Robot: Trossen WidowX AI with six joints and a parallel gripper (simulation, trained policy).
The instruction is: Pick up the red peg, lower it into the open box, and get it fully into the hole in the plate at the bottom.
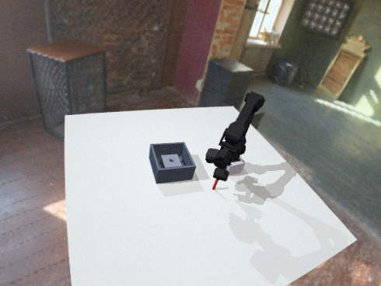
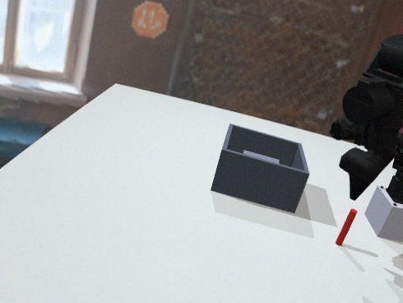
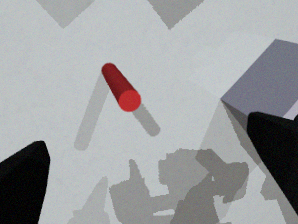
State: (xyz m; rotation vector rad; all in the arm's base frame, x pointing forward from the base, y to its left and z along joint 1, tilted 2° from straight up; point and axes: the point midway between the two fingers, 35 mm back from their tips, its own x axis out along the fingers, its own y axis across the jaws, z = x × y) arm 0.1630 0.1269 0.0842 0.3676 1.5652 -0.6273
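My gripper tip is now 9 cm above the red peg. Round my gripper tip: dark grey box 17 cm ahead, 18 cm to the right, 10 cm below; then grey plate 17 cm ahead, 18 cm to the right, 8 cm below.
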